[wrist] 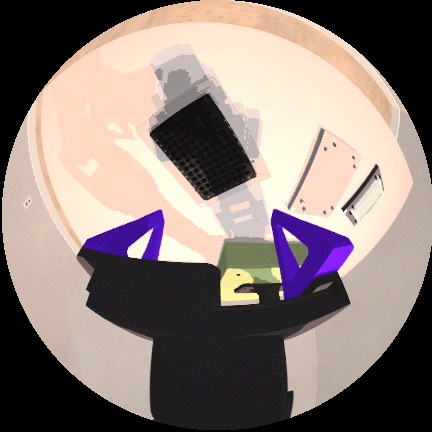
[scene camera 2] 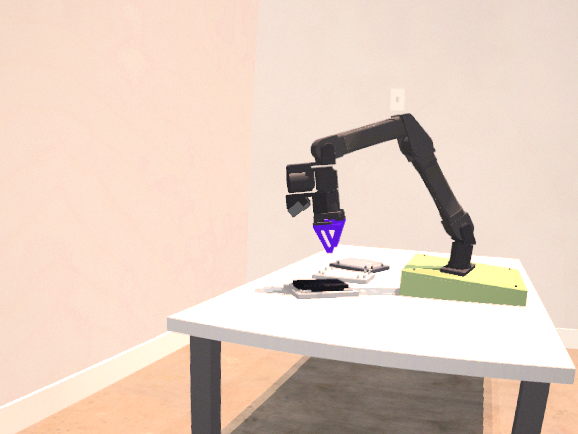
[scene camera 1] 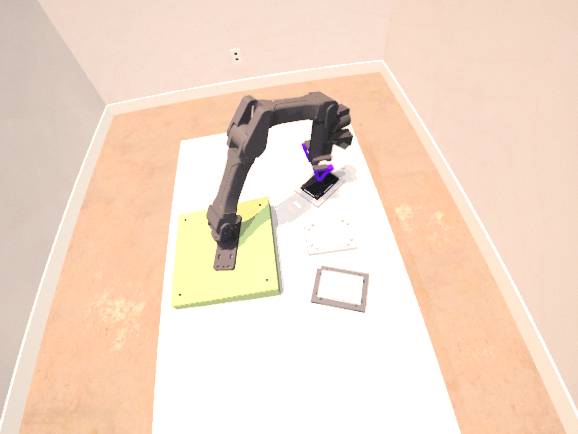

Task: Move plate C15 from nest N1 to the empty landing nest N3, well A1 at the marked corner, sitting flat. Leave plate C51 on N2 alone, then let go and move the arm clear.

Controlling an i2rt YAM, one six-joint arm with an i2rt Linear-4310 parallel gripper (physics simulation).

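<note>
A black well plate [scene camera 1: 320, 187] [scene camera 2: 320, 285] [wrist: 202, 147] sits on a pale nest [scene camera 1: 318, 201] [scene camera 2: 326, 294], farthest back in scene camera 1. An empty white nest with small corner posts [scene camera 1: 330, 236] [scene camera 2: 345, 274] [wrist: 325, 172] lies in the middle of the row. A white plate [scene camera 1: 341, 287] [wrist: 368, 202] sits in a grey-rimmed nest [scene camera 1: 339, 304] [scene camera 2: 382, 268] at the near end. Labels and the A1 corner cannot be read. My gripper [scene camera 1: 314, 170] [scene camera 2: 330, 251] [wrist: 217, 214] is open and empty, pointing down above the black plate, with a gap between.
The arm's yellow-green base block [scene camera 1: 200, 265] [scene camera 2: 460, 291] [wrist: 260, 255] stands beside the row of nests, on the arm's side of the white table [scene camera 1: 290, 360] [scene camera 2: 370, 330]. The arm arches above the table. Its shadow falls around the black plate and toward the block.
</note>
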